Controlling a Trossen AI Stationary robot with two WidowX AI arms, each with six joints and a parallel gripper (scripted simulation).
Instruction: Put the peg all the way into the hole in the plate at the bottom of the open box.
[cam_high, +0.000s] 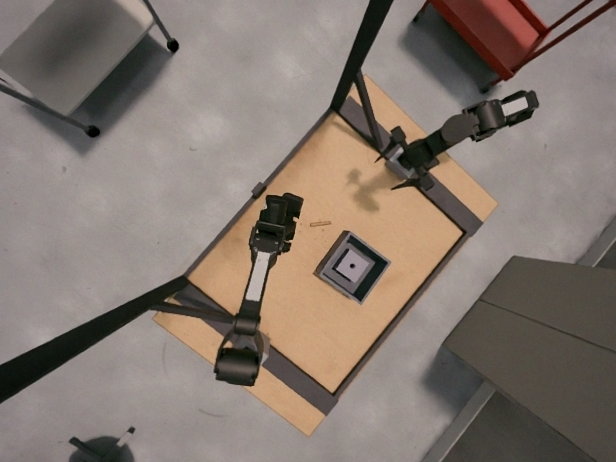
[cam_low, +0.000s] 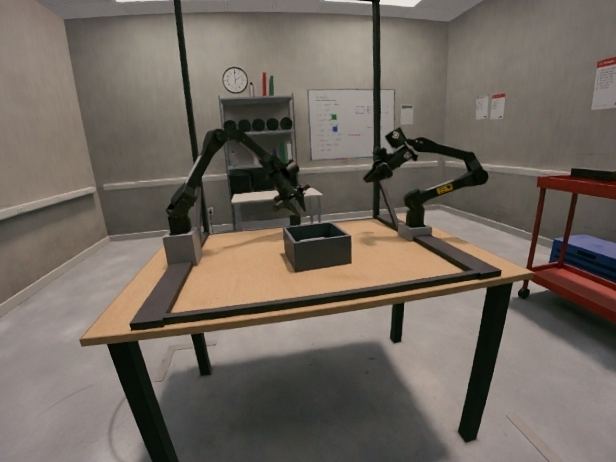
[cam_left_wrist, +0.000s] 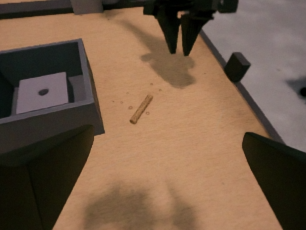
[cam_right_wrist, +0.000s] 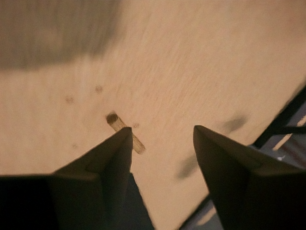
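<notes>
Right now my right hand is 12 cm above the wooden peg, 9 cm short of it and 6 cm to the right of it. Round my right hand: dark frame strip (58 cm ahead, 12 cm below); then light grey plate (28 cm ahead, 8 cm below, 1 cm to the left); then box (28 cm ahead, 10 cm below, 1 cm to the left).
</notes>
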